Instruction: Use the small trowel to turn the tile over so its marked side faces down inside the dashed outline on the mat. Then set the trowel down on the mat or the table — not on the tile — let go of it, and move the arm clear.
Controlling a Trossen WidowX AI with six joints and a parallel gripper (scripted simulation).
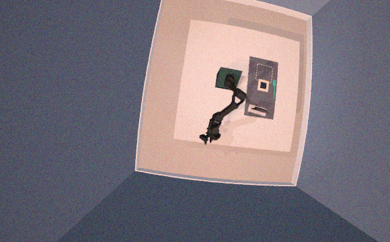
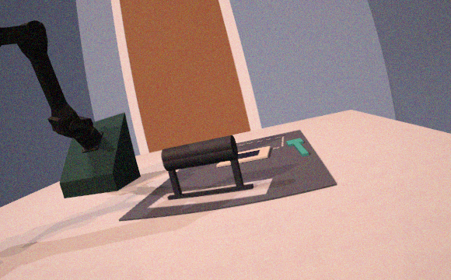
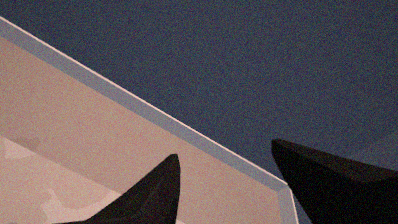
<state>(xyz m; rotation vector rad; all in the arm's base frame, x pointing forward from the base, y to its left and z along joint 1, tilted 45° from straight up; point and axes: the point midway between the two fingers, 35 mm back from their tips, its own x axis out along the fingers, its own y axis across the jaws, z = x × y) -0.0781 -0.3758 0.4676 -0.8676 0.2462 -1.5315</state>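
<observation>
Right now the trowel is 44 cm ahead of my gripper tip, 41 cm to the left of it and 15 cm below it. Also, from my gripper tip: cream tile (48 cm ahead, 68 cm to the left, 18 cm below); then teal t-shaped piece (61 cm ahead, 70 cm to the left, 18 cm below); then grey mat (47 cm ahead, 66 cm to the left, 20 cm below).
</observation>
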